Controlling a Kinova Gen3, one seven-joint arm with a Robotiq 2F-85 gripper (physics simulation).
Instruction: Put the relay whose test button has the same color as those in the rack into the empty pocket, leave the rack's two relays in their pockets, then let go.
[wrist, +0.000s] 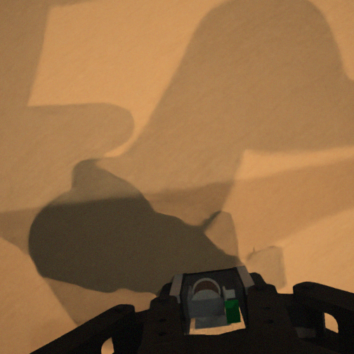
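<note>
The relay with the green test button (207, 303) is at the bottom centre of the wrist view, upright, its top facing the camera. It has a dark rim, a round brownish part under a clear cover, a grey block and a green button at its lower right. My gripper (211, 285) is shut on this relay, with a finger pad against its left side and one against its right side. The rack, its two relays and the empty pocket do not show in the wrist view.
A tan table top (120, 55) fills the background. Large soft shadows of the arm and gripper lie across it, the darkest left of the relay.
</note>
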